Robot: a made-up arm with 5 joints.
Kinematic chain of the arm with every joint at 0, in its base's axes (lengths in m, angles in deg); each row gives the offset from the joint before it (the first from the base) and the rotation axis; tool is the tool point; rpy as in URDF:
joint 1: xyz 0 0 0.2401 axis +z
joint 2: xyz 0 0 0 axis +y
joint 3: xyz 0.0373 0 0.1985 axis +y
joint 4: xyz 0.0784 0 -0.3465 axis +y
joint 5: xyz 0.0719 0 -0.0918 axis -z
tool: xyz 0 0 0 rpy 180 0 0
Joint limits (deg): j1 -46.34..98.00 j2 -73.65..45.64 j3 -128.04..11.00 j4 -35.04..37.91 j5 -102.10..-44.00
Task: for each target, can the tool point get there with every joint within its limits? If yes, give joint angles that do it. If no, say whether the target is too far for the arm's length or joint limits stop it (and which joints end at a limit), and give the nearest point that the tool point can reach.
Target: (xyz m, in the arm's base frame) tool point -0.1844 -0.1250 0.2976
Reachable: no: joint limits stop it (at a limit: joint 2, joint 3, joint 4) | nearest point -0.1453 -0.0985 0.0318 | short by 0.270 m
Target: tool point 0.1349 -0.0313 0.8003
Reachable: yes | joints -13.07 -44.43 -84.93 3.65 -84.86
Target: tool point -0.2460 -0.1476 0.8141
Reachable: yes | joints 30.96 -64.64 -116.91 21.78 -81.88
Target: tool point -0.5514 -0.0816 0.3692
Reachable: no: joint limits stop it (at a limit: joint 2, joint 3, joint 4) | nearest point -0.4917 -0.0728 0.6150 | short by 0.253 m
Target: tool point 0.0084 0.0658 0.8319
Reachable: yes | joints 82.71 -36.57 -98.11 -25.53 -76.80
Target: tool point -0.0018 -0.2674 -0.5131
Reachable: no: too far | nearest point 0.1251 -0.1311 -0.1195 | short by 0.435 m
